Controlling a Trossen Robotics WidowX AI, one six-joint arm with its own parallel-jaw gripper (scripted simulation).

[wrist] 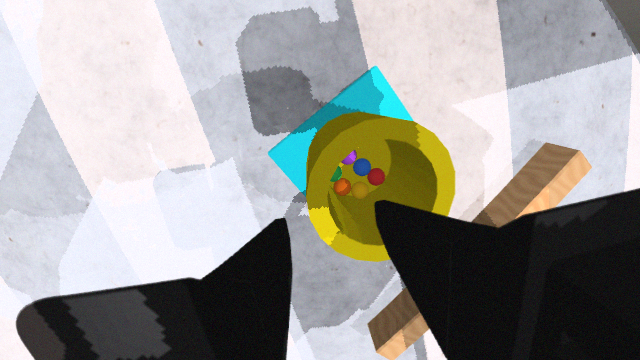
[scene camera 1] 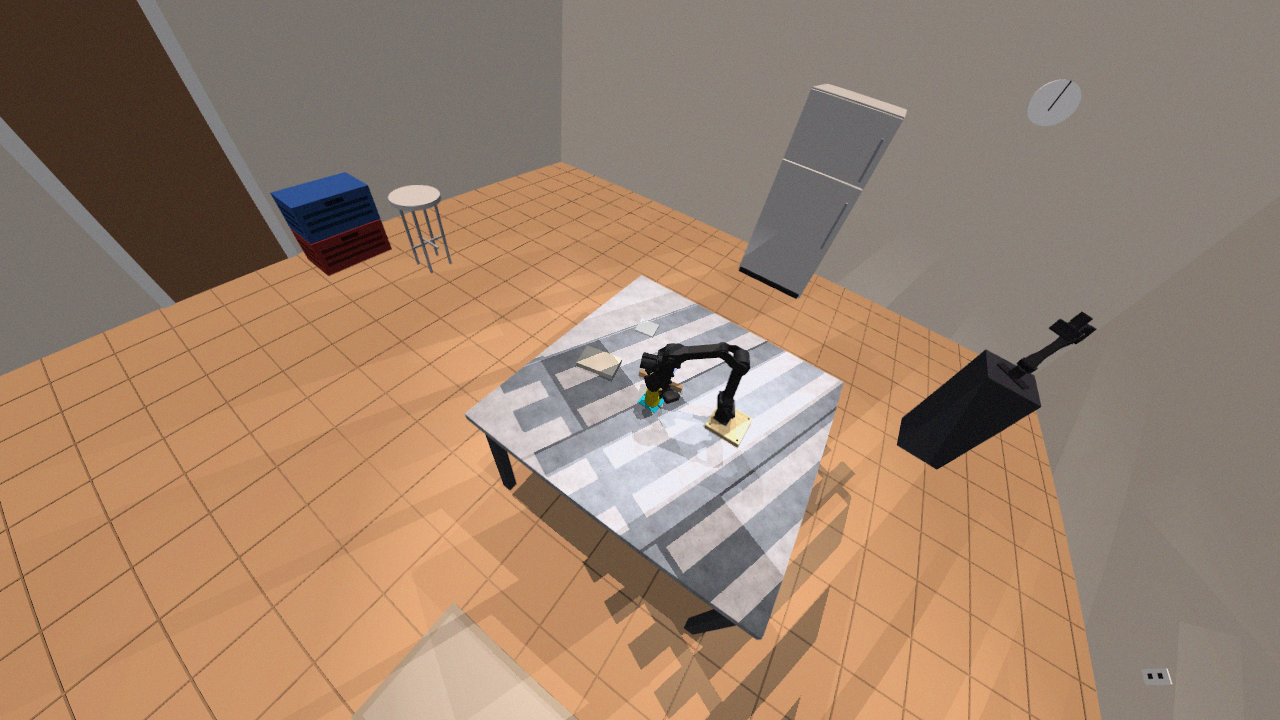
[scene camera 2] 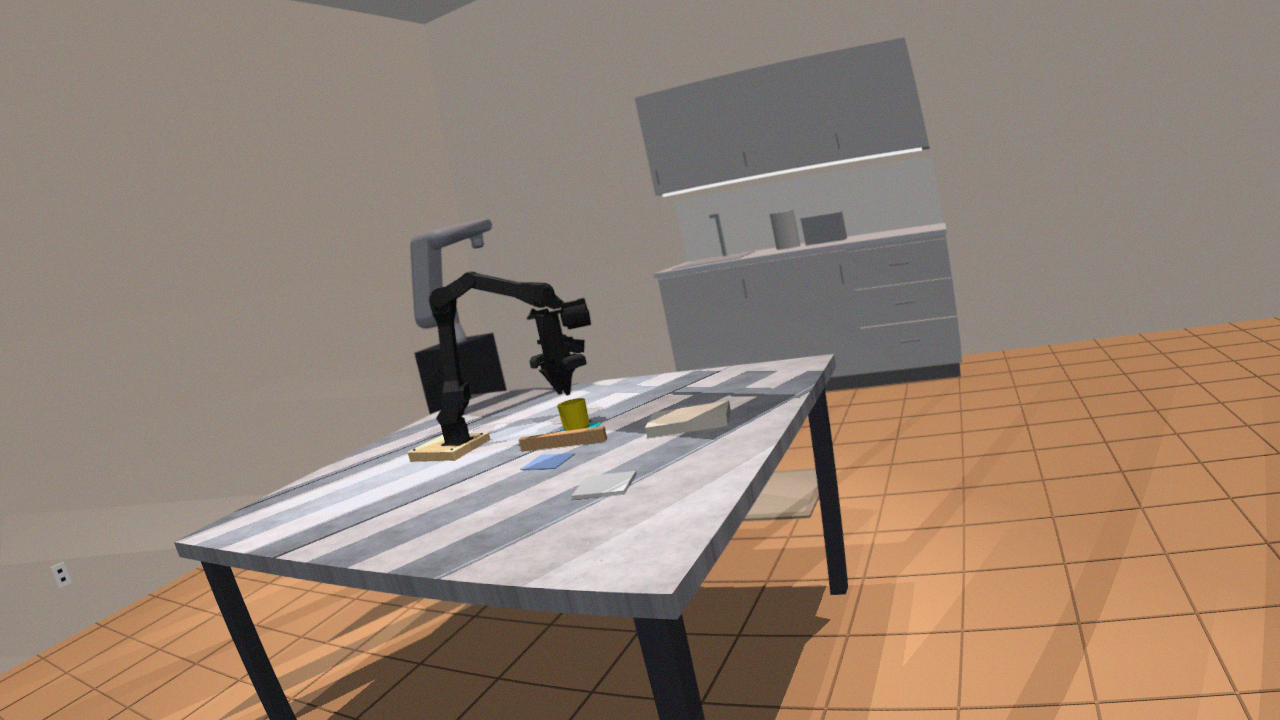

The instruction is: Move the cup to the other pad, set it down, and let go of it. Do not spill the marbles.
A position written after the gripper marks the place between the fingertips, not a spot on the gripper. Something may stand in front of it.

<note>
In view: the gripper (scene camera 2: 564,394), a yellow cup (scene camera 2: 573,413), a beige slab (scene camera 2: 683,420) and a cyan pad (wrist: 371,93).
The yellow cup shows as well in the wrist view (wrist: 419,173). The beige slab also shows in scene camera 1 (scene camera 1: 592,359). The gripper also shows in the wrist view (wrist: 331,220).
</note>
